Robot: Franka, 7 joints.
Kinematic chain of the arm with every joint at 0, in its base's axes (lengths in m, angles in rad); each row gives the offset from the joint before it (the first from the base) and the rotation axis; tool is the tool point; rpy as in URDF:
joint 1: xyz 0 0 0.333 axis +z
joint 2: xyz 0 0 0 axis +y
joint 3: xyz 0 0 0.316 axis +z
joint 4: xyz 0.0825 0 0 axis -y
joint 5: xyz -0.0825 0 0.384 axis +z
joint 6: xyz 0 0 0 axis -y
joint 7: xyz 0.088 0 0 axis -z
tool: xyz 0 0 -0.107 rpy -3.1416 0 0
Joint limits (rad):
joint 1: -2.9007..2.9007
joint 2: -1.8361..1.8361
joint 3: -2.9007..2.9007
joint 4: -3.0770..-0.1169
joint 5: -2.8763..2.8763
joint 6: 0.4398..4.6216
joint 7: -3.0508..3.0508
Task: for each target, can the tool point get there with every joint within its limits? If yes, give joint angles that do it. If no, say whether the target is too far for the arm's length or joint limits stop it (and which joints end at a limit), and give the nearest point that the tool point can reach.
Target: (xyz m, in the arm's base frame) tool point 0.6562 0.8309 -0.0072
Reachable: no: too far | nearest point 0.5062 0.6410 0.0706 | short by 0.254 m
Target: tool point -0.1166 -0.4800 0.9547
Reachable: yes | joints -0.0797 -0.4681 -1.1327 -1.1557 -0.8986 2.3061 2.0516
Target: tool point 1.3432 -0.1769 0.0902
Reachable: no: too far | nearest point 0.8372 -0.1103 0.1817 | short by 0.518 m
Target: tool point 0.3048 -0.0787 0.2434
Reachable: yes | joints 1.1894 -1.1708 -1.3892 -2.7501 1.8436 3.6090 -2.1807
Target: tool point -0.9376 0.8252 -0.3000
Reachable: no: too far | nearest point -0.5744 0.5056 -0.0548 | short by 0.542 m
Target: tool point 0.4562 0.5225 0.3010
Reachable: yes | joints -1.7062 -1.2823 2.3538 -1.0510 1.8995 3.9291 1.2553
